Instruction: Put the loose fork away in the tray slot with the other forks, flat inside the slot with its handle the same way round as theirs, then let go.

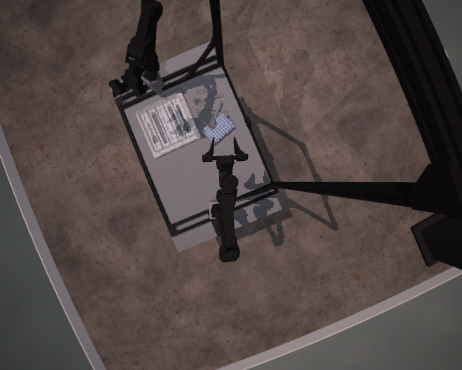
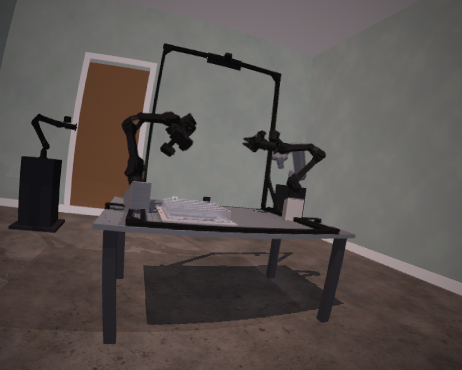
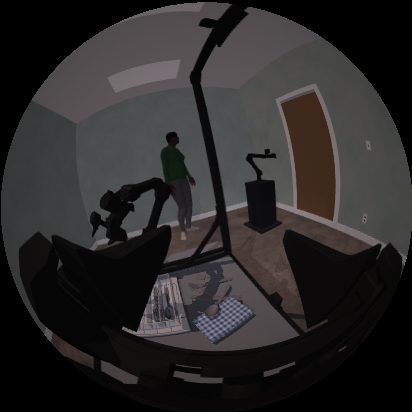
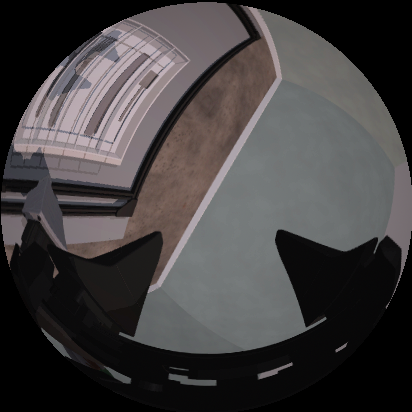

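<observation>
Several loose pale utensils (image 1: 201,92) (image 3: 194,286) lie in shadow between the tray and the table's edge; one has a tined end like a fork, but which is the loose fork is hard to tell. The slotted clear tray (image 1: 156,154) (image 2: 197,220) (image 3: 186,312) (image 4: 65,154) holds cutlery lengthwise in its slots, forks among it. My left gripper (image 1: 224,140) (image 2: 245,142) (image 3: 230,234) is open and empty, high above the table near the checked cloth. My right gripper (image 1: 128,94) (image 2: 175,147) (image 4: 220,237) is open and empty, raised beyond the tray's far end.
A blue-and-white checked cloth (image 1: 218,129) (image 3: 227,321) lies beside the tray with a spoon (image 1: 212,122) (image 3: 212,310) partly on it. Black rails edge the table, and a black frame post (image 2: 274,110) (image 3: 212,155) stands behind. A person (image 3: 175,167) stands beyond the table.
</observation>
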